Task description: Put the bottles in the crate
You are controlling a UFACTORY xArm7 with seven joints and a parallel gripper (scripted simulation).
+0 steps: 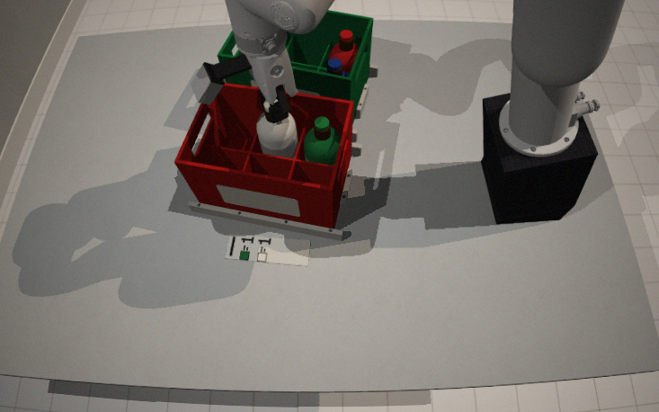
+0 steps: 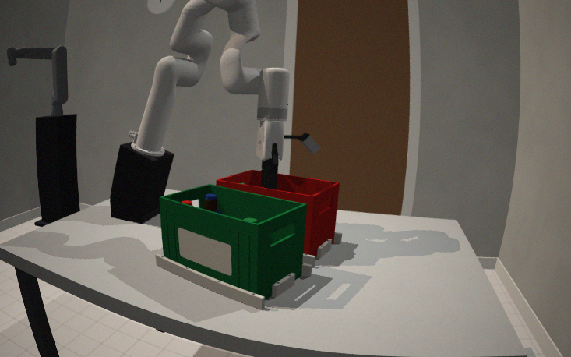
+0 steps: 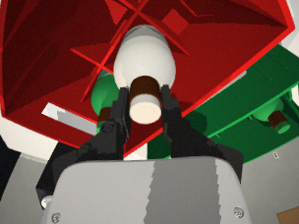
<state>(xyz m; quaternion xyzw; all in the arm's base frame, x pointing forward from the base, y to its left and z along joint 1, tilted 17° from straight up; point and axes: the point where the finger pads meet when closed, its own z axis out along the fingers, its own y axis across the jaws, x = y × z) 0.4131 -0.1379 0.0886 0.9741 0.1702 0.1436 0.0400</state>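
The white-capped bottle is 70 mm below my hand. The rest, counted from my hand: red crate: 100 mm below, 40 mm to the left, 20 mm ahead; green crate: 190 mm to the right, 100 mm below, 60 mm behind; blue bottle: 120 mm behind, 110 mm to the right, 100 mm below.
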